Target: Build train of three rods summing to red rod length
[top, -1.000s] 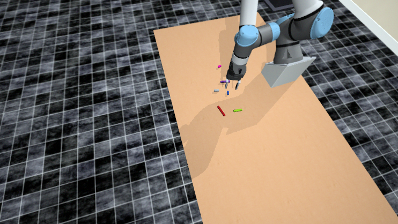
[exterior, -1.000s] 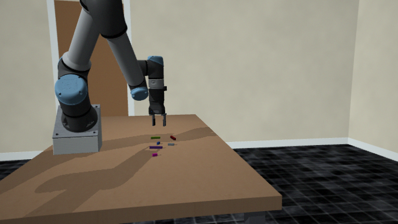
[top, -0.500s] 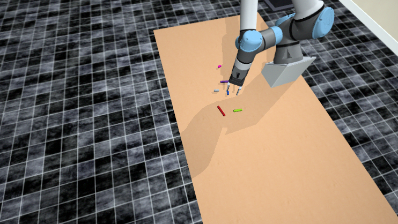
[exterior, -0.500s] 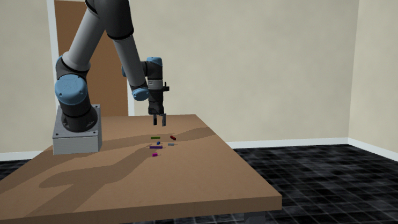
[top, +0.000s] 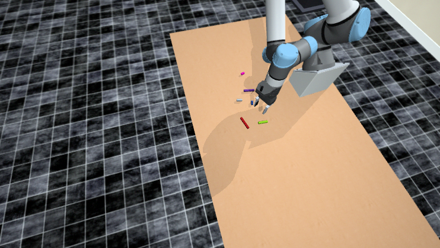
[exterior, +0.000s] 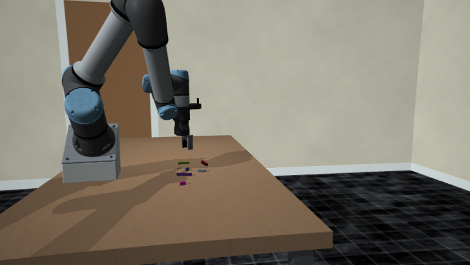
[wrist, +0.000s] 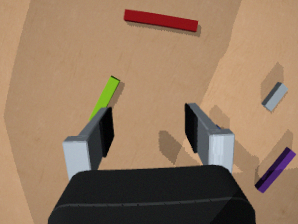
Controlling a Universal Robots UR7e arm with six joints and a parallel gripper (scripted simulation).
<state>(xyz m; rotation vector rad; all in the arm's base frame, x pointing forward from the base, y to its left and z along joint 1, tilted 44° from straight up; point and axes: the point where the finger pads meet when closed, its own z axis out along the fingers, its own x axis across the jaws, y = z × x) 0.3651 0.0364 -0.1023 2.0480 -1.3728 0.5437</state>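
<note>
Right now the lime rod is 20 mm behind my hand, 40 mm to the left of it and 90 mm below it. From my hand the other things lie so: red rod: 80 mm ahead, 20 mm to the left, 90 mm below; then purple rod: 30 mm behind, 170 mm to the right, 90 mm below; then grey rod: 50 mm ahead, 120 mm to the right, 90 mm below.
</note>
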